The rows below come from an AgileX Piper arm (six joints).
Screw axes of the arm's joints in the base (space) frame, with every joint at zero. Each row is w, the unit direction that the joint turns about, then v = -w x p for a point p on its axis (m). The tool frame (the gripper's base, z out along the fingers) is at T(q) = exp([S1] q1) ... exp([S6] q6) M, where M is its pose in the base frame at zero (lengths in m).
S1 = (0, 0, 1, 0, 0, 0)
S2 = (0, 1, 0, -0.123, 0, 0)
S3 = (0, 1, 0, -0.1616, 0, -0.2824)
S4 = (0.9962, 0, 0.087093, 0, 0.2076, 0)
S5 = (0, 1, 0, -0.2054, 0, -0.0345)
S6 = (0.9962, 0, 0.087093, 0, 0.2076, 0)
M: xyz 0.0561 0 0.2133 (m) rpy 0 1.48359 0 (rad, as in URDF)
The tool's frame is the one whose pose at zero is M.
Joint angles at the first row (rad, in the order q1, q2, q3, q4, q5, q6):
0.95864 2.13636 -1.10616 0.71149 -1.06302 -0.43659
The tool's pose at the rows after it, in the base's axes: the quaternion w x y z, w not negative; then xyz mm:
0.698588 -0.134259 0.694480 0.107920 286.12 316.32 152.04
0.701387 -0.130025 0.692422 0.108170 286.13 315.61 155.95
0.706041 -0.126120 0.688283 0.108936 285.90 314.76 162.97
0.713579 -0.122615 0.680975 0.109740 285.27 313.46 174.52
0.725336 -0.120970 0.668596 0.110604 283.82 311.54 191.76
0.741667 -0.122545 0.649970 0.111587 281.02 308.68 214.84
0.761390 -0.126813 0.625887 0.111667 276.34 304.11 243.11
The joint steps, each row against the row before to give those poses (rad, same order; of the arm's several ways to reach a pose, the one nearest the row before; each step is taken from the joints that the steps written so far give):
0.00011 -0.00390 -0.00017 0.00735 -0.00355 -0.00060
0.00000 -0.00913 -0.00001 0.00563 -0.00264 -0.00293
0.00002 -0.01664 0.00000 0.00445 -0.00161 -0.00744
-0.00001 -0.02756 0.00002 0.00341 -0.00078 -0.01528
0.00002 -0.04083 -0.00002 -0.00162 -0.00067 -0.02534
-0.00002 -0.05449 -0.00002 -0.01099 -0.00002 -0.03531
-0.00002 -0.06778 0.00013 -0.01849 0.00327 -0.04560

